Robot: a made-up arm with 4 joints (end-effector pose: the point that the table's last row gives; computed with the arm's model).
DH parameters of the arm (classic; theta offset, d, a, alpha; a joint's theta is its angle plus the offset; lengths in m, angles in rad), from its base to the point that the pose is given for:
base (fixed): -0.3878 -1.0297 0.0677 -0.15
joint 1: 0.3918 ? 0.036 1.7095
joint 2: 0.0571 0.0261 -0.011 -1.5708
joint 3: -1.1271 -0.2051 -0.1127 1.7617
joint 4: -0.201 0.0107 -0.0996 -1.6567
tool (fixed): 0.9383 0.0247 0 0
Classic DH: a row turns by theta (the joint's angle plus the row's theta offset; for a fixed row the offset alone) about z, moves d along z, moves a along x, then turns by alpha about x.
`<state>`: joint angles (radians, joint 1 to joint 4).
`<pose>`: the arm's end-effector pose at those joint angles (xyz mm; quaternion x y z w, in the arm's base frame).
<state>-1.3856 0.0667 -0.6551 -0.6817</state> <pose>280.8 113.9 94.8 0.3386 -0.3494 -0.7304 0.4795</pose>
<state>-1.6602 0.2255 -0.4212 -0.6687</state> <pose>270.9 89.3 90.9 0.2642 -0.4199 -0.7158 0.4914</pose>
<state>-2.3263 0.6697 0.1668 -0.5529</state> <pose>197.6 25.7 46.0 -0.0797 -0.4339 -0.7458 0.4992</pose>
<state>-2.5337 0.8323 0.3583 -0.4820</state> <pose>151.8 13.8 25.3 -0.2182 -0.3693 -0.7672 0.4769</pose>
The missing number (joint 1, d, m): 1.2394
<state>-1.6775 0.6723 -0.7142 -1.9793</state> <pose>145.0 15.2 95.8 0.5064 -0.6853 -0.1357 0.5055</pose>
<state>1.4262 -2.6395 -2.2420 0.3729</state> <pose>175.4 -92.5 280.5 -0.9249 -0.3447 0.0453 0.1537</pose>
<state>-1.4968 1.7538 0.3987 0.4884</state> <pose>276.5 -139.0 121.5 -0.6674 -0.5936 -0.3326 0.3025</pose>
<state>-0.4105 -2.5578 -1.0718 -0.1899</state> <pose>77.3 326.9 259.3 -0.3076 0.8266 -0.4159 0.2218</pose>
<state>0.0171 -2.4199 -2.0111 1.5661</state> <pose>-136.7 106.5 321.1 0.8890 -0.3351 -0.2813 0.1350</pose>
